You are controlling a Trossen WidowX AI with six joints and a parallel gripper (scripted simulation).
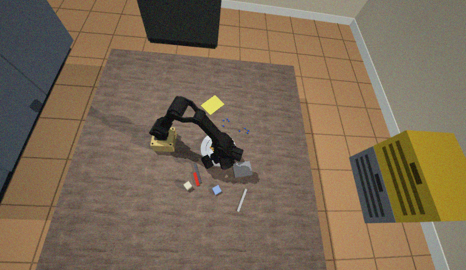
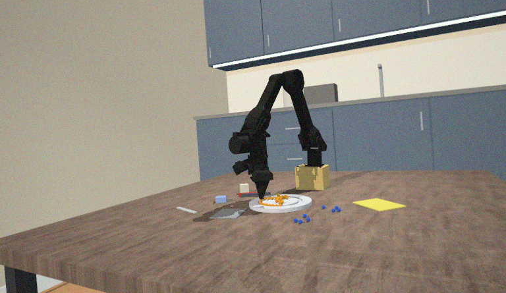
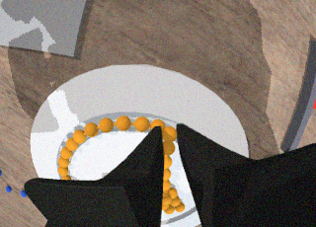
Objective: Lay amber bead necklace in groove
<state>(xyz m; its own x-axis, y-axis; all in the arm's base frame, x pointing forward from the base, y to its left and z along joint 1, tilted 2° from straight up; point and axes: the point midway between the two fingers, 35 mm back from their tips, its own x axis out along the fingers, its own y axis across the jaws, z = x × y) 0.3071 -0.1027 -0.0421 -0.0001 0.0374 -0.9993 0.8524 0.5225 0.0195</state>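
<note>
Now: the red stick 110 mm behind my gripper tip, 90 mm to the right of it and 10 mm below it. Round my gripper tip: cream cube 160 mm behind, 140 mm to the right; light blue cube 160 mm to the right, 10 mm below, 10 mm behind; grey square tile 130 mm ahead, 50 mm to the right, 20 mm below.
</note>
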